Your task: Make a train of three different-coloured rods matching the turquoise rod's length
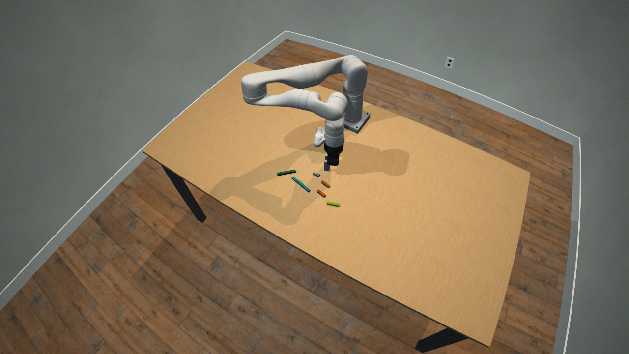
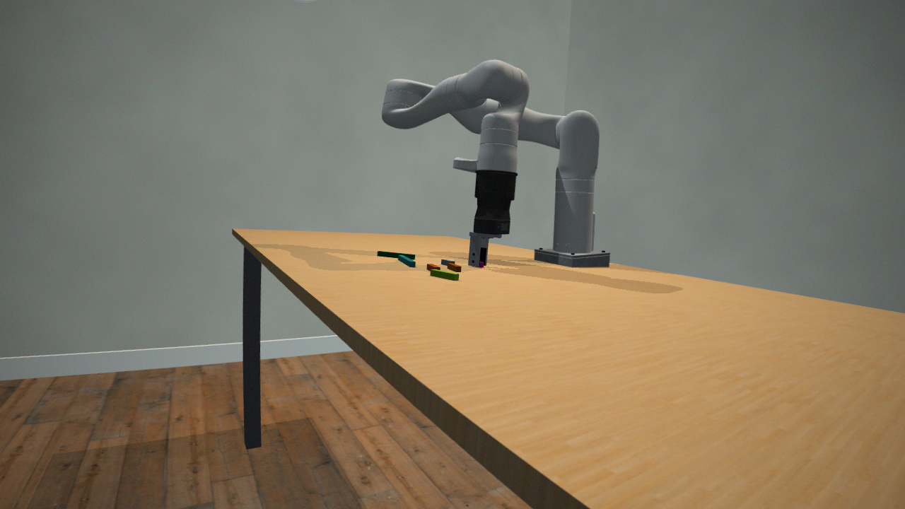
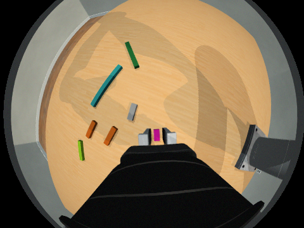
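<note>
The magenta rod lies 20 mm below my hand. Round my hand: green rod 140 mm to the right, 110 mm ahead, 20 mm below; then grey rod 50 mm ahead, 20 mm to the right, 20 mm below; then turquoise rod 130 mm ahead, 60 mm to the right, 20 mm below.
</note>
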